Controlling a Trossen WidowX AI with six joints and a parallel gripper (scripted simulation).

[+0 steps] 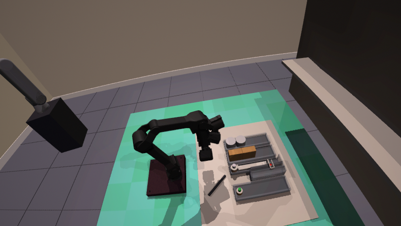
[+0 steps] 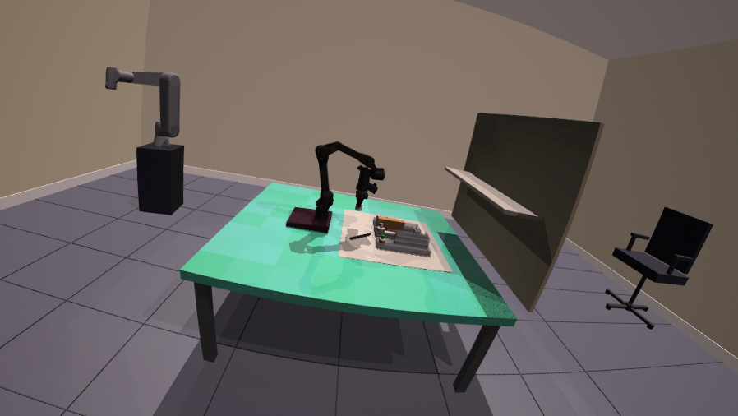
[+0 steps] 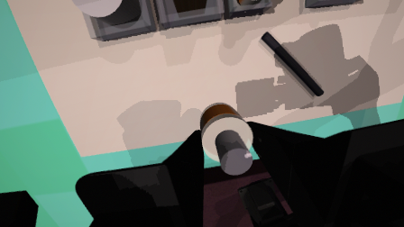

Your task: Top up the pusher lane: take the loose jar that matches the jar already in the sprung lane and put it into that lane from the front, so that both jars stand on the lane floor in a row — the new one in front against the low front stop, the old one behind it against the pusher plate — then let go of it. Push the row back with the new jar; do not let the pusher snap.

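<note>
My gripper tip is 18 cm short of the beige mat, 10 cm to the left of it and 12 cm above it. Also, from my gripper tip: black pen 14 cm to the right, 11 cm below; then red mark 29 cm ahead, 16 cm to the right, 5 cm below; then sprung lane 26 cm ahead, 15 cm to the right, 10 cm below.
</note>
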